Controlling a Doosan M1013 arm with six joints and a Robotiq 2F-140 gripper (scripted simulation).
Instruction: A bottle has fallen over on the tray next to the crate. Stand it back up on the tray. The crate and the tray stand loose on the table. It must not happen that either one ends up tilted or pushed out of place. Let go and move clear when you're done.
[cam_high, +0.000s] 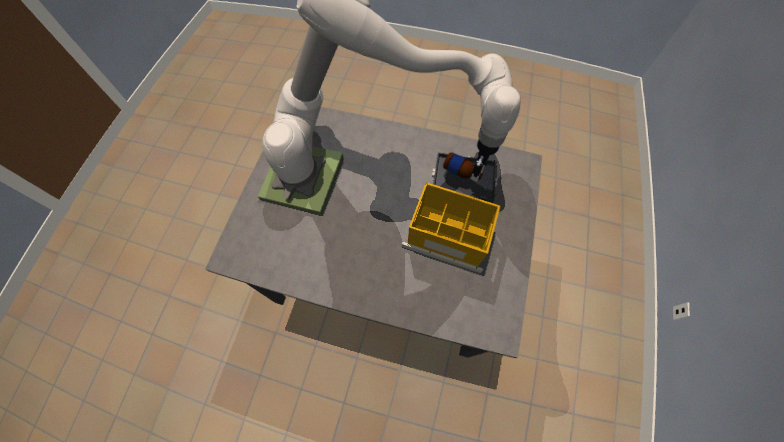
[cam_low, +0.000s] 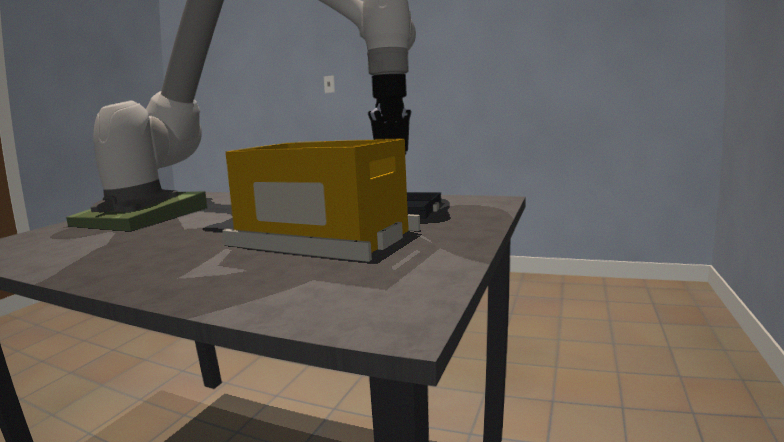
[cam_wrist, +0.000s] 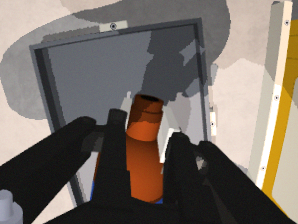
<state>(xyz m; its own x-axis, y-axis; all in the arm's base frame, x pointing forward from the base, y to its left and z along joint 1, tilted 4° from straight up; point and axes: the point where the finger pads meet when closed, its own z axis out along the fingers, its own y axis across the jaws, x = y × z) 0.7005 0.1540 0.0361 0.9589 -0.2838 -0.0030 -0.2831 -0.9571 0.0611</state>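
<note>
The bottle lies 50 mm behind my hand, 20 mm to the left of it and 20 mm below it. Also, from my hand: yellow crate: 50 mm behind, 250 mm to the right, 10 mm below; tray: 40 mm behind, 20 mm to the left, 80 mm below.
</note>
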